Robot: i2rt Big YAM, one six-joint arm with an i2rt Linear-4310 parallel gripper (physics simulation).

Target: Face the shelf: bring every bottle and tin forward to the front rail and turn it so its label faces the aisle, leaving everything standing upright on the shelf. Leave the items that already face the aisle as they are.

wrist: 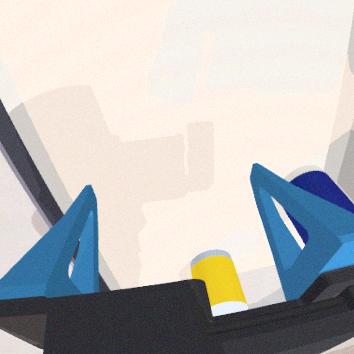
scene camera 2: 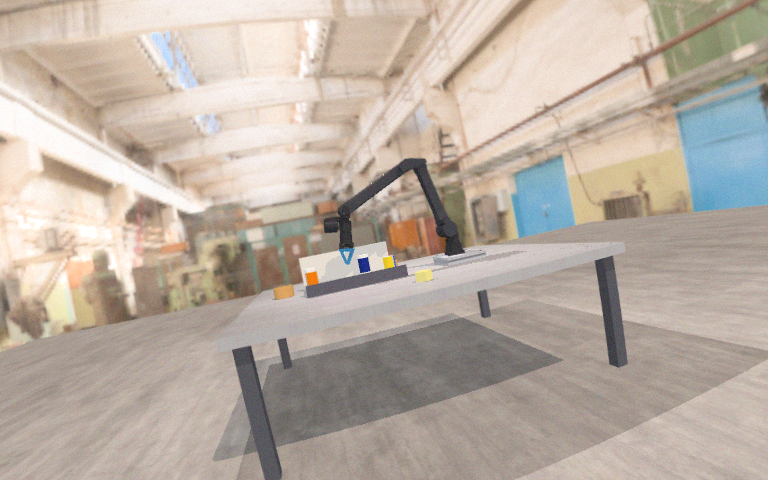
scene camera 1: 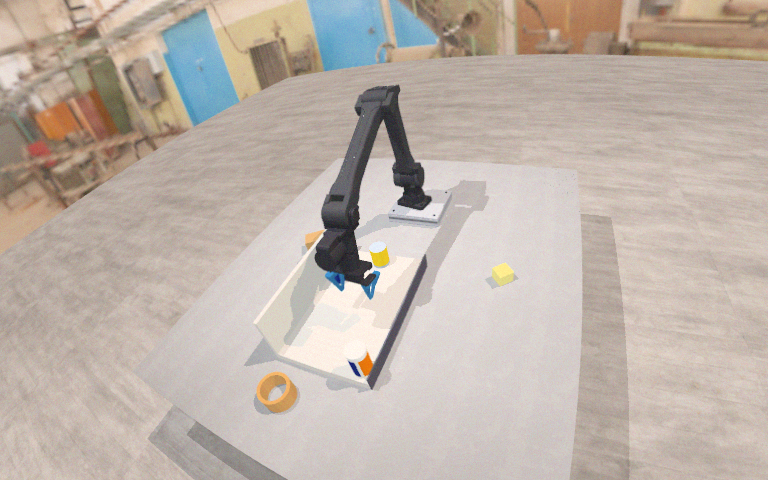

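The shelf has a dark front rail and a pale back panel. A white-capped bottle stands upright by the rail at the near end, its orange side toward the aisle. A yellow tin stands upright at the arm-base end, apart from the rail; scene camera 2 shows a thin orange and blue strip at its edge. A navy bottle stands toward the back panel, partly behind a finger in the wrist view. My gripper is open and empty above the shelf.
An orange ring lies off the shelf's near end. A yellow cube sits on the table on the aisle side. An orange block is partly hidden behind the back panel.
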